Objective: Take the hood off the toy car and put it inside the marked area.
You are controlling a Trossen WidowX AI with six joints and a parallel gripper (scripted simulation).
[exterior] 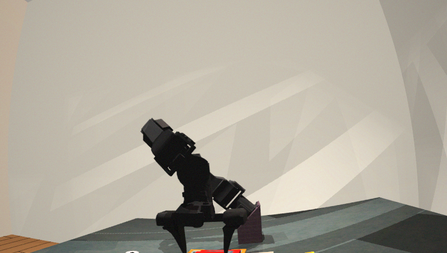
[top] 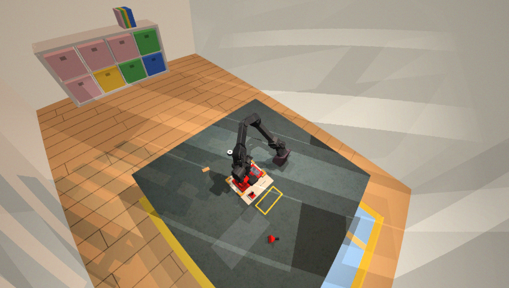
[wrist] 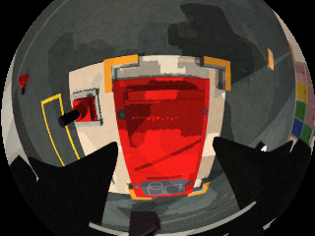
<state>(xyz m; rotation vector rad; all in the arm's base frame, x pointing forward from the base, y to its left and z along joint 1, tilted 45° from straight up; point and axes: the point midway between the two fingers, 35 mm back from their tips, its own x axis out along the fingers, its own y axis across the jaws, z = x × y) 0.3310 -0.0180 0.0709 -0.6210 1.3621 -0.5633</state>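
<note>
My gripper tip is 2 cm above the red hood.
</note>
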